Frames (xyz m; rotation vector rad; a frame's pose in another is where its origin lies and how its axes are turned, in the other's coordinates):
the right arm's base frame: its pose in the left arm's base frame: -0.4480 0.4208 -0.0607 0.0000 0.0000 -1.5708
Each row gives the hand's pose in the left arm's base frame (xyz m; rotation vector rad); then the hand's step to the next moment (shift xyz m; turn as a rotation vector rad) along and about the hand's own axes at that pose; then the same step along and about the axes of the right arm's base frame.
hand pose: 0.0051 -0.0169 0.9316 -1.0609 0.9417 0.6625
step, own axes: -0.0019 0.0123 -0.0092 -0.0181 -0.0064 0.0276
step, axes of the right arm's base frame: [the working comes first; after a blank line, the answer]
step, axes of the left arm's base frame: -0.0140 -0.0041 -0.0052 0.0057 0.0230 0.0238

0.0041 -0.0140 -0.0052 -0.0230 0.0057 0.0238
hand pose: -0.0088 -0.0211 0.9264 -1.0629 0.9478 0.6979
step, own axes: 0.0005 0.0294 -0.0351 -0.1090 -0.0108 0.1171
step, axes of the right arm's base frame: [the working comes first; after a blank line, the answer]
step, axes of the left arm's base frame: -0.0351 -0.0227 -0.0187 -0.0040 0.1023 0.1234

0.0227 -0.0351 -0.0187 -0.1023 -0.0040 0.1234
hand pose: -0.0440 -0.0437 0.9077 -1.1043 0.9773 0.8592
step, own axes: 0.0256 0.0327 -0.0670 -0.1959 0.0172 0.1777
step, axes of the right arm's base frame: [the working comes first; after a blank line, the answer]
step, axes of the left arm's base frame: -0.0346 -0.0551 -0.0445 -0.0473 0.1609 0.2053

0.0551 -0.0346 -0.0445 -0.1609 -0.0473 0.2053
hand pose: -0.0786 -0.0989 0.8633 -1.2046 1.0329 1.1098
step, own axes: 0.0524 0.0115 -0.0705 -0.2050 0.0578 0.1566
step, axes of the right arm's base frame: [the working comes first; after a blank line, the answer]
step, axes of the left arm's base frame: -0.0035 -0.0654 -0.0596 -0.0892 0.1403 0.2056

0.0654 -0.0035 -0.0596 -0.1403 -0.0892 0.2056
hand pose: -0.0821 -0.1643 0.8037 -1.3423 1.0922 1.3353
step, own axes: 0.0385 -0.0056 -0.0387 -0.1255 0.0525 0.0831
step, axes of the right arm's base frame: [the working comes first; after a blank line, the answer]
step, axes of the left arm's base frame: 0.0133 -0.0364 -0.0388 -0.0691 0.0702 0.1254

0.0364 0.0133 -0.0388 -0.0702 -0.0691 0.1254
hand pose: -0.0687 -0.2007 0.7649 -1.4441 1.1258 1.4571
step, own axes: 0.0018 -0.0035 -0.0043 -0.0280 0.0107 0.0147
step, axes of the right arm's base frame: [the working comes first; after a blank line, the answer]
step, axes of the left arm's base frame: 0.0046 -0.0031 -0.0019 -0.0133 0.0123 0.0281

0.0031 0.0046 -0.0019 -0.0123 -0.0133 0.0281
